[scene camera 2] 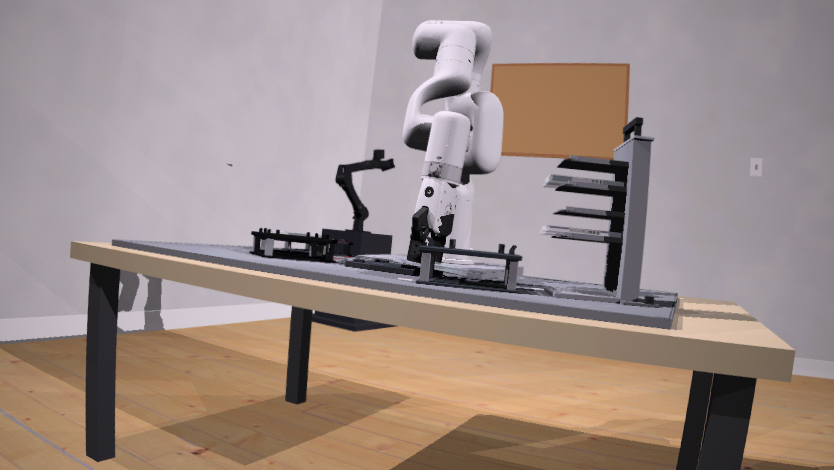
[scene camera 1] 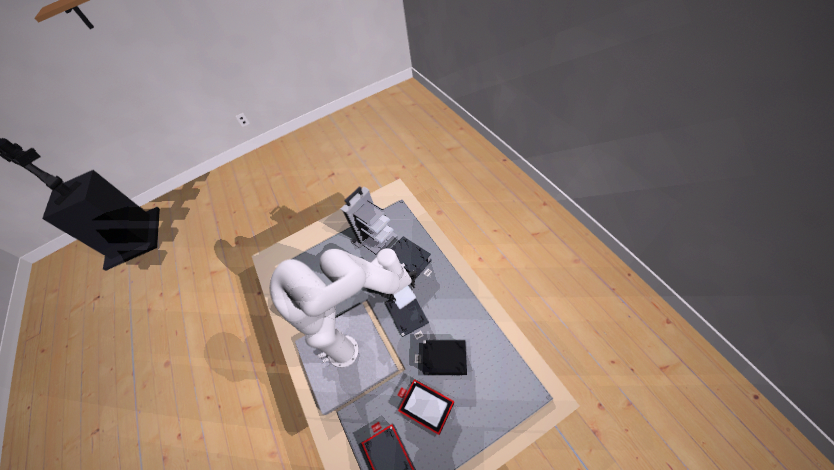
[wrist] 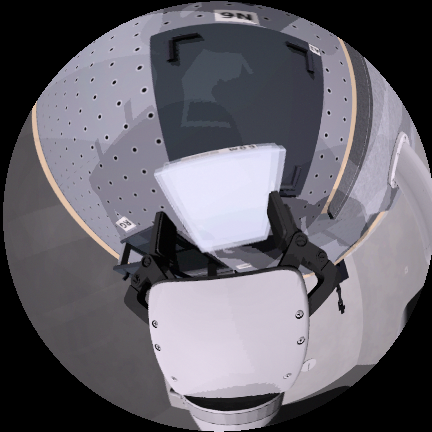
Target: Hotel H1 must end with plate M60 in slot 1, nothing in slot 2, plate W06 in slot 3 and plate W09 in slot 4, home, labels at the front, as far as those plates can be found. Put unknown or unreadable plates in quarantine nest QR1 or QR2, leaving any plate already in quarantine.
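Frame: origin at the arm's base, x ahead, y left, z up, level; centimetres.
Where they show: gripper, fingertip midpoint: (scene camera 1: 403,292) (wrist: 216,210); arm's base at its link origin: (scene camera 2: 449,261) (scene camera 1: 343,351).
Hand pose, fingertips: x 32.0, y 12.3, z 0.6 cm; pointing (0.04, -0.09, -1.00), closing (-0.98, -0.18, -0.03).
Things, the pixels of their top centre, and the offset from my fingertips.
- white plate at its top centre: (wrist: 230,226) (scene camera 2: 431,257) (scene camera 1: 400,290) dx -1.1, dy +0.8, dz +1.2 cm
- dark nest N6 at its top centre: (wrist: 250,109) (scene camera 2: 394,262) (scene camera 1: 406,311) dx -2.2, dy -8.3, dz -0.8 cm
- black nest at its top centre: (scene camera 2: 294,231) (scene camera 1: 444,355) dx +3.5, dy -32.0, dz +3.4 cm
- dark nest at its top centre: (scene camera 2: 472,240) (wrist: 166,293) (scene camera 1: 407,252) dx +8.9, dy +14.3, dz +5.0 cm
A white plate (wrist: 219,189) (scene camera 1: 406,297) with the label W09 on its far edge lies on the dark nest N6 (wrist: 241,88) (scene camera 1: 410,319). My gripper (wrist: 216,210) (scene camera 1: 400,283) (scene camera 2: 425,244) is open and low over the plate, with one finger on each side of its near end; nothing is gripped. Hotel H1 (scene camera 1: 354,211) (scene camera 2: 636,210) stands at the far end of the table. In scene camera 2, two of its shelves carry pale plates (scene camera 2: 578,181) (scene camera 2: 575,230). Their labels are too small to read.
Two red-framed quarantine nests lie at the near end: one (scene camera 1: 434,392) holds a white plate, the other (scene camera 1: 401,445) looks dark. A black nest (scene camera 1: 443,356) and another dark nest (scene camera 1: 412,254) lie nearby. A black frame stand (scene camera 2: 468,254) and a black camera arm (scene camera 2: 361,186) stand on the table.
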